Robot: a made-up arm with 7 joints.
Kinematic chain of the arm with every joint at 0, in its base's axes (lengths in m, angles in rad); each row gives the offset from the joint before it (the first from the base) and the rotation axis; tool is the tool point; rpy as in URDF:
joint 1: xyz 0 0 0.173 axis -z
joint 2: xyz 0 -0.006 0.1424 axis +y
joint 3: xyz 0 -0.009 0.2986 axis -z
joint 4: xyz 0 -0.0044 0.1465 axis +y
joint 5: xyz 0 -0.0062 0.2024 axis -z
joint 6: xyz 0 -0.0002 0.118 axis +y
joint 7: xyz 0 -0.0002 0.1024 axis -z
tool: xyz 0 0 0 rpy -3.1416 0 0
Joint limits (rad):
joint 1: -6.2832..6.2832
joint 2: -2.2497..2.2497
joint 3: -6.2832..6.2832
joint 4: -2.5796..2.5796
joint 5: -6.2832..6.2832
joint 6: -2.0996..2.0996
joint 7: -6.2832..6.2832
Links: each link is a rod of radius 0.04 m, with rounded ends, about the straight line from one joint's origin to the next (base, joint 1, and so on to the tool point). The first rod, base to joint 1, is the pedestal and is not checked.
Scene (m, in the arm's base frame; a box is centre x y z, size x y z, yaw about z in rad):
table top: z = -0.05
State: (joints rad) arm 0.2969 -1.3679 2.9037 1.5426 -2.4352 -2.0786 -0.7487
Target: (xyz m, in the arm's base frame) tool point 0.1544 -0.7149 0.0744
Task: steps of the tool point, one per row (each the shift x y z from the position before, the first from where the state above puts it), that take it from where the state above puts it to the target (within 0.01 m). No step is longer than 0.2 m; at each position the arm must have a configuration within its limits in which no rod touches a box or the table.
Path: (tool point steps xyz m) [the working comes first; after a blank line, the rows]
Joints at the target: -1.5575 -1.5913 2.3147 0.5842 -2.4624 -1.0400 -0.7487
Straight joint move there: clear.

1: -0.0475 -0.1387 -0.0271
2: -0.0049 -0.1574 -0.0211
3: 0.0442 -0.1613 -0.0140
4: 0.0934 -0.1482 -0.0061
5: 0.1364 -0.1189 0.0018
6: 0.1674 -0.0771 0.0089
7: 0.1833 -0.0278 0.0142

